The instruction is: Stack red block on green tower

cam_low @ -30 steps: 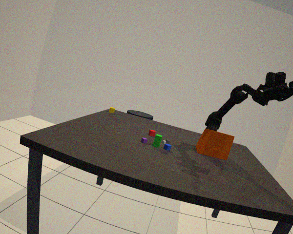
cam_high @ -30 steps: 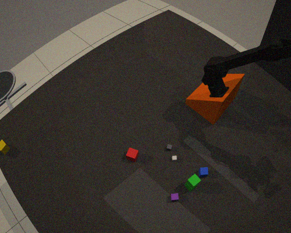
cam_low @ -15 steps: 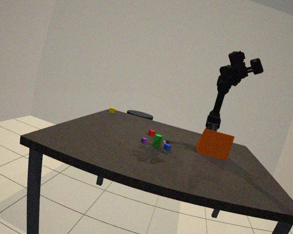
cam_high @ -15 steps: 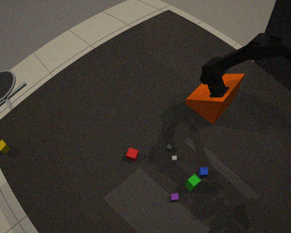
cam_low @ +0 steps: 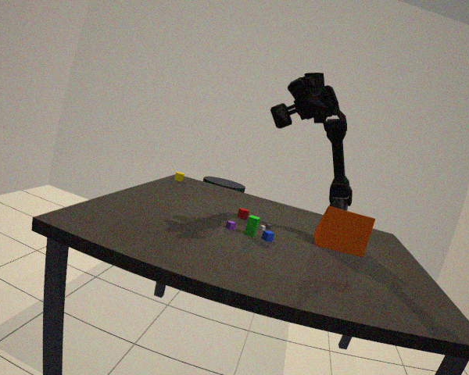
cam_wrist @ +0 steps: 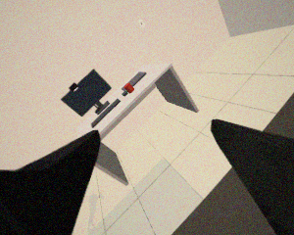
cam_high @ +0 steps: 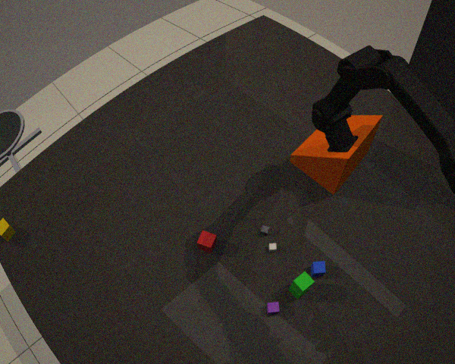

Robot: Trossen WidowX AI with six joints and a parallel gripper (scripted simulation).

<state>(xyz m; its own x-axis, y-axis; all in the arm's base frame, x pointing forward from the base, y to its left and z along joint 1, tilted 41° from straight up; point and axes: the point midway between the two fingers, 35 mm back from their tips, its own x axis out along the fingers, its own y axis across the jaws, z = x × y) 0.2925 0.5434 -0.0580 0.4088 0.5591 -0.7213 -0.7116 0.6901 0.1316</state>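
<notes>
Now: the red block 6 cm ahead of my gripper tip, 59 cm to the right of it and 42 cm below it. Also, from my gripper tip: blue block (5 cm behind, 36 cm to the right, 43 cm below); then yellow block (44 cm ahead, 103 cm to the right, 42 cm below); then purple block (9 cm ahead, 38 cm to the right, 43 cm below).
</notes>
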